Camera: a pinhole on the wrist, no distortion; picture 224 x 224 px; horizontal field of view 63.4 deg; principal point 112.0 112.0 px. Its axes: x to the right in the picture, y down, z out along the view. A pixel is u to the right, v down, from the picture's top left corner.
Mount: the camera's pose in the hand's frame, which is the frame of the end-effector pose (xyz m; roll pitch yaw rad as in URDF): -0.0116 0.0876 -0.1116 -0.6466 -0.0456 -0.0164
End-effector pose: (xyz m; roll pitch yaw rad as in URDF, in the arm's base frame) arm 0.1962 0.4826 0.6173 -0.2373 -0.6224 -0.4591
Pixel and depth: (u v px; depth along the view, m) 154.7 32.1 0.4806
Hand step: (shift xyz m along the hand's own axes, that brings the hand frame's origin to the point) 0.0801 0.2067 0.4042
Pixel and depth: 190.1 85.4 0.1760
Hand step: 0.0584 0.1719 0.0477
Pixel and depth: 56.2 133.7 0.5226
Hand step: -0.1835 0.4552 0.2601
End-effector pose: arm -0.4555 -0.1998 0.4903 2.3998 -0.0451 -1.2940
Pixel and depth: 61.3 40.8 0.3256
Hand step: -0.1163 0.1835 0.2208
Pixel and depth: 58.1 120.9 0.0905
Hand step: -0.0407 0.1462 -0.0433
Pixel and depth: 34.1 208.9 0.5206
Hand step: -0.2375 0.6271 0.1259
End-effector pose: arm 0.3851 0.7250 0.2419 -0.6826 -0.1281 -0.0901
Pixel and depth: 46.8 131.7 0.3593
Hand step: -0.1486 0.3375 0.1455
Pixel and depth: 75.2 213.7 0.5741
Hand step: -0.1301 0.6925 0.1470
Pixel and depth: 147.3 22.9 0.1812
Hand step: 0.0152 0.1253 0.0881
